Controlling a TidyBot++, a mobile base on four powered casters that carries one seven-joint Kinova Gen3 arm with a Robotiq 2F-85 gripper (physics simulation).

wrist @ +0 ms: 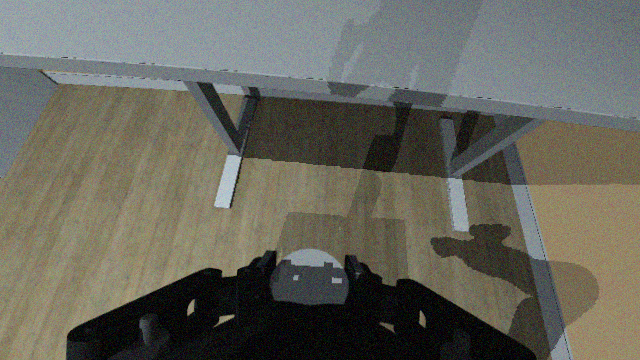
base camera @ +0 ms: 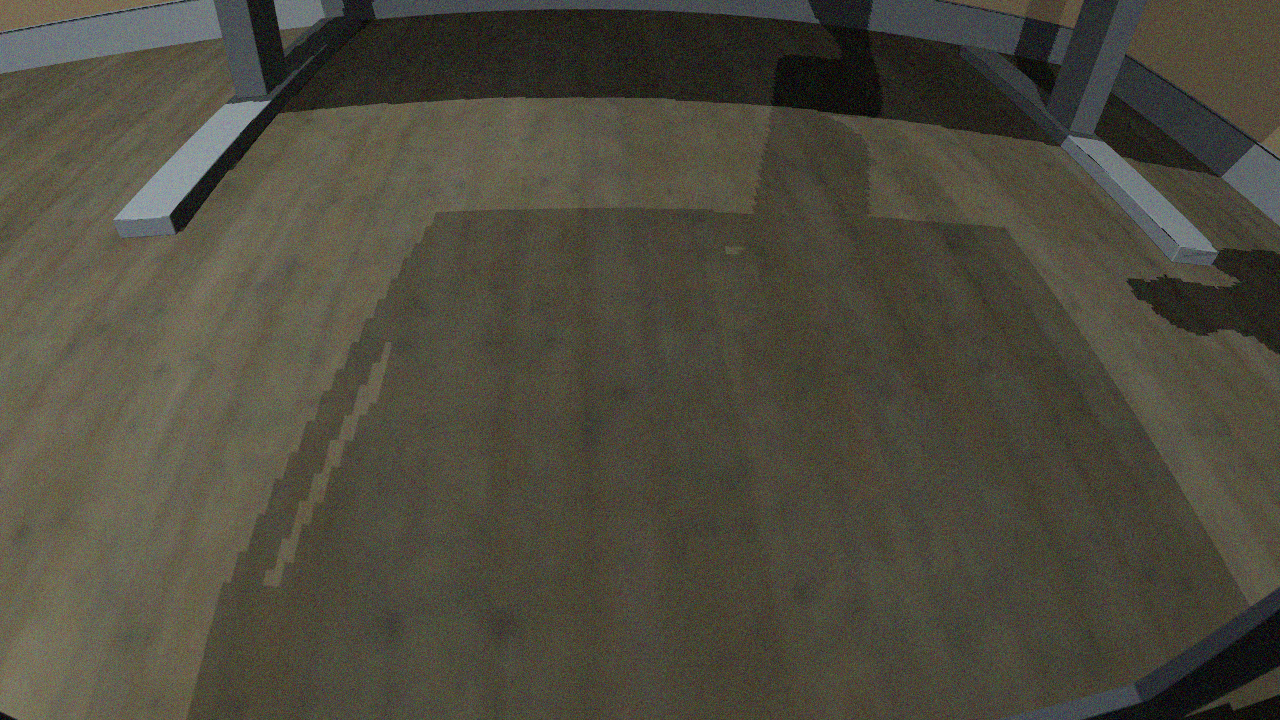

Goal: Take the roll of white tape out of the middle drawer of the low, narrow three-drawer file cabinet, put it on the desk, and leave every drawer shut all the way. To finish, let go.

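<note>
My gripper (wrist: 310, 266) is shut on the roll of white tape (wrist: 309, 285), which shows as a pale round shape between the fingertips at the bottom middle of the wrist view, its lower part in shadow. The grey desk (wrist: 175, 30) fills the top of the wrist view; its front edge runs across above the fingertips. In that view floor shows behind the tape, on the near side of the desk's edge. A shadow of the arm falls on the desk top. The file cabinet and its drawers do not show in either view.
The desk's left foot (base camera: 183, 170) (wrist: 228, 182) and right foot (base camera: 1136, 197) (wrist: 458, 205) stand on the wooden floor (base camera: 581, 161) (wrist: 125, 200). A tan wall (wrist: 595, 225) with a grey baseboard (wrist: 532, 235) runs along the right side.
</note>
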